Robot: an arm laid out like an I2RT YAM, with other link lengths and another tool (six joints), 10 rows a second.
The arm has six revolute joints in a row. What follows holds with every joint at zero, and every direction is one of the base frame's. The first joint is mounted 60.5 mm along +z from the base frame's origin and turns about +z. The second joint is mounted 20.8 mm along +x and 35.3 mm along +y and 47.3 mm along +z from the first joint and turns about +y. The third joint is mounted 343.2 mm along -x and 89.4 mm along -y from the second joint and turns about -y. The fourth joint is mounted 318.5 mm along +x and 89.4 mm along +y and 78 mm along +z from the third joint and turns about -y. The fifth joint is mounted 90.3 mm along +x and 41.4 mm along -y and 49.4 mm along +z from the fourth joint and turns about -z. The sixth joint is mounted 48.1 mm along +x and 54.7 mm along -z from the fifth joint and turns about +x. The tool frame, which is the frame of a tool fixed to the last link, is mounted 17 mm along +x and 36 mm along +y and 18 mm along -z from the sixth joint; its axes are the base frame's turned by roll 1.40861, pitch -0.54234 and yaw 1.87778 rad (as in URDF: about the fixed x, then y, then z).
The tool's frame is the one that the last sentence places.
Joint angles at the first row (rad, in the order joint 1, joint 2, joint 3, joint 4, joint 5, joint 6):
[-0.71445 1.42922 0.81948 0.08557 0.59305 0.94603]
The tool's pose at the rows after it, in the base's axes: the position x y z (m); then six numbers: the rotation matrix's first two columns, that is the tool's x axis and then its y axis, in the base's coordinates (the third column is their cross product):
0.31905, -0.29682, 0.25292, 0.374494, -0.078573, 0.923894, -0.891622, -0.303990, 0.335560
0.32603, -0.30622, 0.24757, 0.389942, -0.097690, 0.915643, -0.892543, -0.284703, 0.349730
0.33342, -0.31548, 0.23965, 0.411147, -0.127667, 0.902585, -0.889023, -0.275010, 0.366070
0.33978, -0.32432, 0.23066, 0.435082, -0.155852, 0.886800, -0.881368, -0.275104, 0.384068
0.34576, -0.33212, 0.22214, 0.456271, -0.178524, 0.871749, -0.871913, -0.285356, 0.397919
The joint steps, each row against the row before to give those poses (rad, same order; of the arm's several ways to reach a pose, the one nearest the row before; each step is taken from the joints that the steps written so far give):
[-0.00042 0.03457 0.01545 0.00645 0.02518 0.01510]
[-0.00150 0.04346 0.03321 -0.01703 0.02307 0.01034]
[-0.00177 0.04766 0.03815 -0.03424 0.01503 0.01409]
[-0.00430 0.04554 0.03500 -0.03187 0.00487 0.00598]
[-0.00491 0.04122 0.03131 -0.02489 -0.00608 -0.00059]

